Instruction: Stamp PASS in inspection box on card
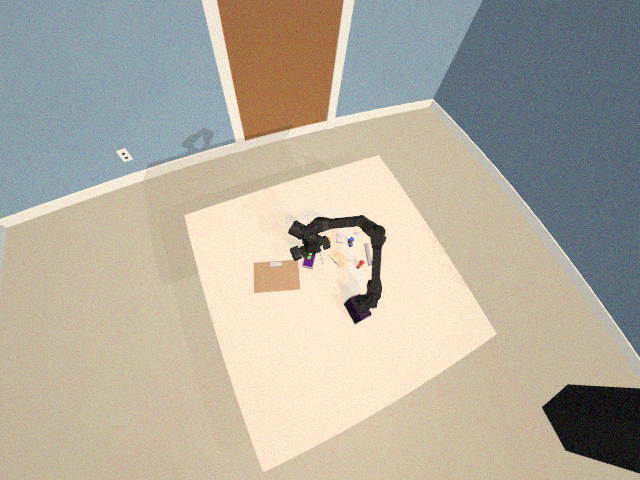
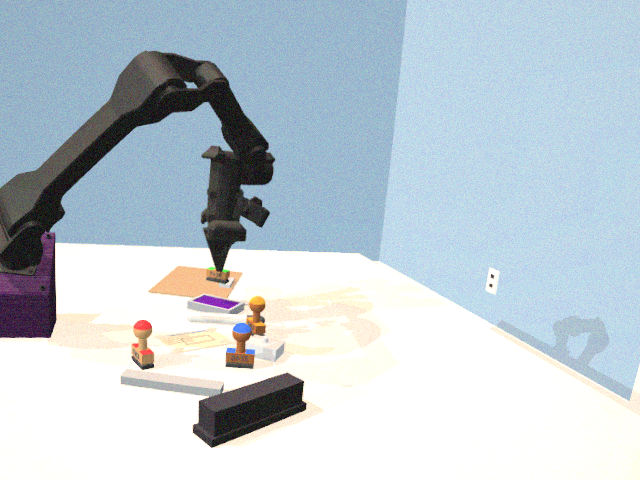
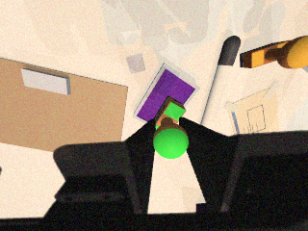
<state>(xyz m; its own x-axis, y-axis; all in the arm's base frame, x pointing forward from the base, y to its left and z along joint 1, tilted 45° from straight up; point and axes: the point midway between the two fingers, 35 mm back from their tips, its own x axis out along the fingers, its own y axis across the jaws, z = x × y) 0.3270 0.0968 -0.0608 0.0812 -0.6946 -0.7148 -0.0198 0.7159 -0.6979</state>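
Now: the purple ink pad 70 mm below my gripper tip. From my gripper tip the other things lie so: white pen: 30 mm ahead, 80 mm to the right, 70 mm below; orange-knobbed stamp: 50 mm ahead, 130 mm to the right, 60 mm below; green-knobbed stamp: right at my gripper tip.
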